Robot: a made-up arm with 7 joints.
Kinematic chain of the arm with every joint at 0, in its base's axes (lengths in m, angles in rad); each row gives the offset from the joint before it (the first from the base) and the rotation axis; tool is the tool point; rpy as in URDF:
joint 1: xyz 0 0 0.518 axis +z
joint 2: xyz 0 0 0 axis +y
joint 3: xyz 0 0 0.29 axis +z
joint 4: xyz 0.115 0 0 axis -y
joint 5: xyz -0.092 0 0.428 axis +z
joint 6: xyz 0 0 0 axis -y
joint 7: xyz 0.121 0 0 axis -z
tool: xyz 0 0 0 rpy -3.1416 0 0
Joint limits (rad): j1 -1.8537..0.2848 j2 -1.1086..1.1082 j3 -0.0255..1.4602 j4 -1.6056..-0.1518 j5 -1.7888..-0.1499 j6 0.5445..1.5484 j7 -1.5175..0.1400
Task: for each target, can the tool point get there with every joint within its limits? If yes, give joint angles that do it. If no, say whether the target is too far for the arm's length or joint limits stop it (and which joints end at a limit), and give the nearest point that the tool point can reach.
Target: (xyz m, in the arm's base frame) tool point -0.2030 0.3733 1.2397
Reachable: yes | joints 0.0884 -0.5290 1.1758 -0.7623 -0.8999 0.9981 -0.7321
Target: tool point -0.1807 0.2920 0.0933
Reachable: no: joint limits stop it (at a limit: joint 1, joint 2, joint 4, joint 5, joint 6) | nearest point 0.2923 0.5260 0.2475 | short by 0.550 m
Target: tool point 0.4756 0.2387 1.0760
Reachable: yes | joints -0.5922 -0.2546 1.0111 -1.3927 -1.6052 0.7636 -1.1707
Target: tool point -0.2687 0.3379 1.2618
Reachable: yes | joints -0.9142 -0.7575 0.1042 -0.3060 -1.4176 1.3423 -1.3305
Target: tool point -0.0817 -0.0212 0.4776
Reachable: no: joint limits stop it (at a limit: joint 1, joint 2, joint 3, joint 4, joint 6) | nearest point -0.1750 -0.4754 0.0947 | short by 0.601 m
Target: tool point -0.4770 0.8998 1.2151
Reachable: no: too far | nearest point -0.3358 0.6334 1.0087 | short by 0.365 m
